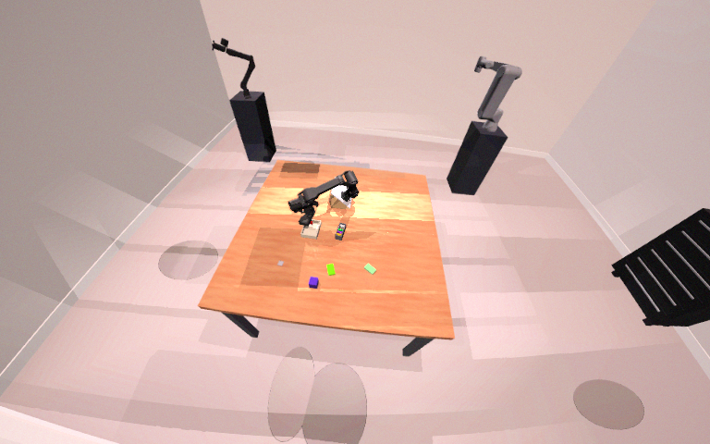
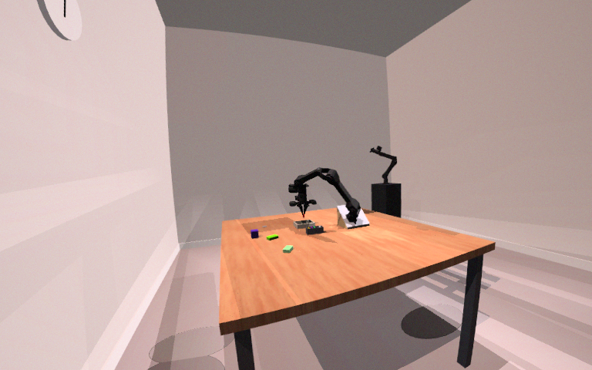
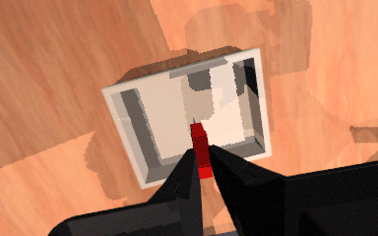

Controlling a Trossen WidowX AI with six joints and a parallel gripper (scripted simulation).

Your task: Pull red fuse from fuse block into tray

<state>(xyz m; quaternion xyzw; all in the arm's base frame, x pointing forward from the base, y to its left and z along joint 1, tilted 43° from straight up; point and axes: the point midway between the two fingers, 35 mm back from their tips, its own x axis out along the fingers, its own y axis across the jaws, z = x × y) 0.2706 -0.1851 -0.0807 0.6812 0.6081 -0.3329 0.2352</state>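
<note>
Now: the red fuse 10 mm below my gripper tip. Round my gripper tip: purple fuse (190 mm to the left, 60 mm below, 20 mm ahead); tray (80 mm below); yellow fuse (180 mm to the left, 60 mm below, 40 mm ahead).
</note>
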